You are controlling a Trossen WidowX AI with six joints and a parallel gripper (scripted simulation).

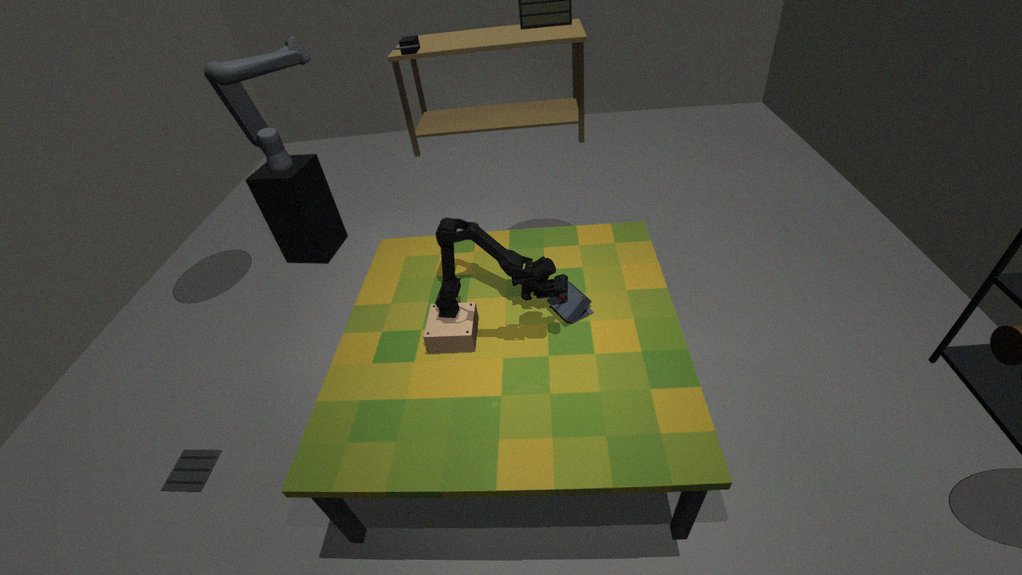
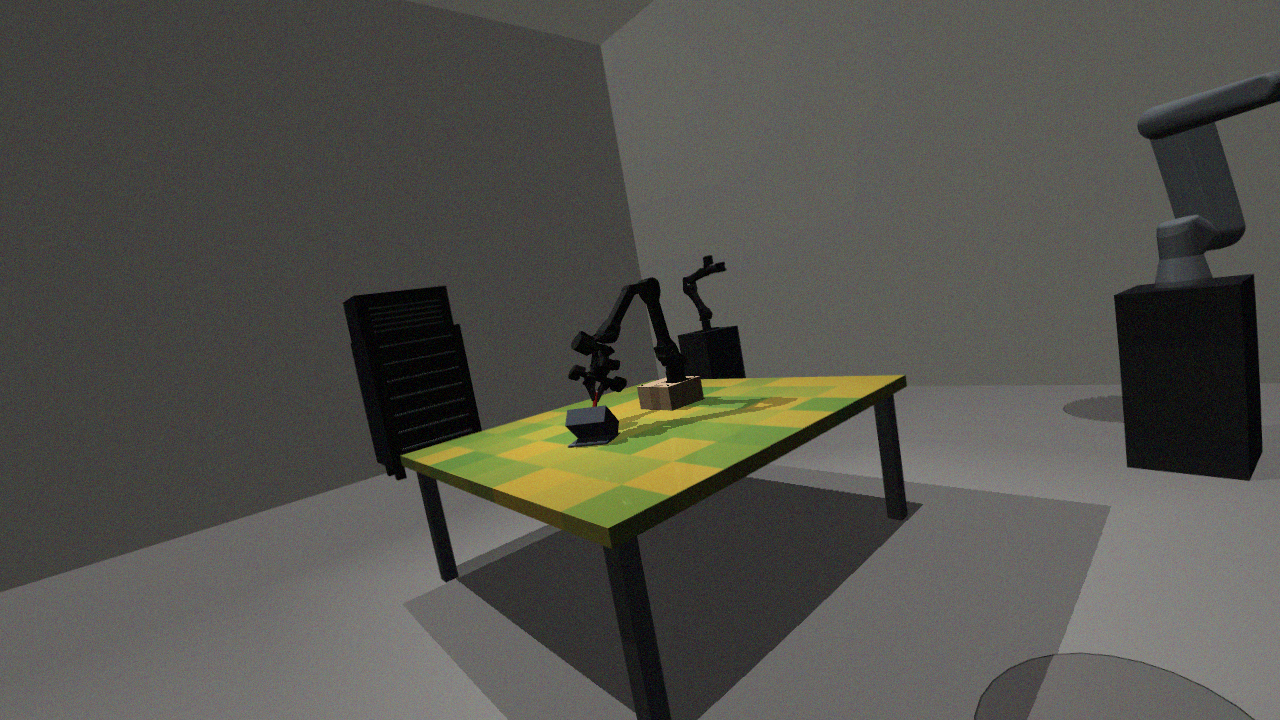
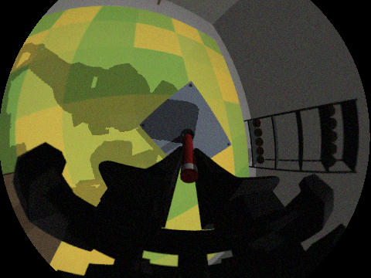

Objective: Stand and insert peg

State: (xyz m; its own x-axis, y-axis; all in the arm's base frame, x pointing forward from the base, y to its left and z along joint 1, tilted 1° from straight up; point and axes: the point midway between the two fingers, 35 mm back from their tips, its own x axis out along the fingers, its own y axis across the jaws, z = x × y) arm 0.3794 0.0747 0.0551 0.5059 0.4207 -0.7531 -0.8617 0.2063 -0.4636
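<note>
My gripper tip is 60 mm above the sloped panel, 40 mm short of it and 30 mm to the right of it. Also, from my gripper tip: red peg 10 mm to the right, 10 mm behind, 10 mm above.
</note>
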